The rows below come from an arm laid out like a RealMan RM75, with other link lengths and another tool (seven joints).
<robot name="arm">
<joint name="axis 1" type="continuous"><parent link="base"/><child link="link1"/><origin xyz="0 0 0.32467"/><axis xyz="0 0 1"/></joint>
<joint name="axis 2" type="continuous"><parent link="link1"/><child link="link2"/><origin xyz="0 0 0"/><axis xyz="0 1 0"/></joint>
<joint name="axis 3" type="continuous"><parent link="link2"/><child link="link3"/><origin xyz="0 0 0.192"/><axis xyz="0 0 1"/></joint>
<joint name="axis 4" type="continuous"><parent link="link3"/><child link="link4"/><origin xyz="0 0 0"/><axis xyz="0 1 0"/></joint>
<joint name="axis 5" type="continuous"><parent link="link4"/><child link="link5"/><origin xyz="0 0 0.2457"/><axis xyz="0 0 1"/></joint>
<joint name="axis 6" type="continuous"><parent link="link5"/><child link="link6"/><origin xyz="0 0 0"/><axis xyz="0 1 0"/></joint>
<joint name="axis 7" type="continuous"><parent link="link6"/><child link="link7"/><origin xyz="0 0 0.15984"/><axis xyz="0 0 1"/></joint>
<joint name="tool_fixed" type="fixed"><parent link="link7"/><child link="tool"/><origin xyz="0.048 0.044 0.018" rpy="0 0.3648 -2.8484"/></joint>
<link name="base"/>
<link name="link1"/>
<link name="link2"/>
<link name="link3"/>
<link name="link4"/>
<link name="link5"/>
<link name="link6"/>
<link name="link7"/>
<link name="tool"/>
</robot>
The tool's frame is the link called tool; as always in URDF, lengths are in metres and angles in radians. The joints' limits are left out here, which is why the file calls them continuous.
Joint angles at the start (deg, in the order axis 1, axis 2, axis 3, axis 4, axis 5, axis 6, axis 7):
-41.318, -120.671, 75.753, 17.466, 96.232, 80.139, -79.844
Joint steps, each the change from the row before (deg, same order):
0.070, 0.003, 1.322, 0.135, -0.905, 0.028, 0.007
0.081, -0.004, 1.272, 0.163, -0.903, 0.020, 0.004
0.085, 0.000, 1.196, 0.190, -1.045, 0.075, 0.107
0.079, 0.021, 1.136, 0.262, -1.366, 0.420, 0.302
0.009, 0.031, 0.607, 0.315, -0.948, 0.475, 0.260
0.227, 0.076, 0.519, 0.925, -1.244, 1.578, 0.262
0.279, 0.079, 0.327, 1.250, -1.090, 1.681, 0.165
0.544, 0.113, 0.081, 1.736, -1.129, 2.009, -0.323
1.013, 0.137, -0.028, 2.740, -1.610, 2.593, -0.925
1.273, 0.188, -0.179, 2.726, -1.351, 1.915, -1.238
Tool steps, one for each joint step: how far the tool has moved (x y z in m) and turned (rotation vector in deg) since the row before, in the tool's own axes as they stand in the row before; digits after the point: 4 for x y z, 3 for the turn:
-0.0005, -0.0018, 0.0012, 0.390, 0.093, 0.337
-0.0006, -0.0017, 0.0011, 0.355, 0.051, 0.321
-0.0011, -0.0015, 0.0006, 0.260, -0.156, 0.373
-0.0024, -0.0019, -0.0007, 0.286, -0.636, 0.602
-0.0027, -0.0011, -0.0014, 0.158, -0.654, 0.611
-0.0054, -0.0029, -0.0047, 0.610, -1.566, 1.177
-0.0063, -0.0027, -0.0055, 0.544, -1.646, 1.368
-0.0075, -0.0024, -0.0074, 0.602, -2.037, 1.158
-0.0106, -0.0026, -0.0109, 0.655, -2.874, 1.222
-0.0084, -0.0013, -0.0101, 0.196, -2.345, 0.580

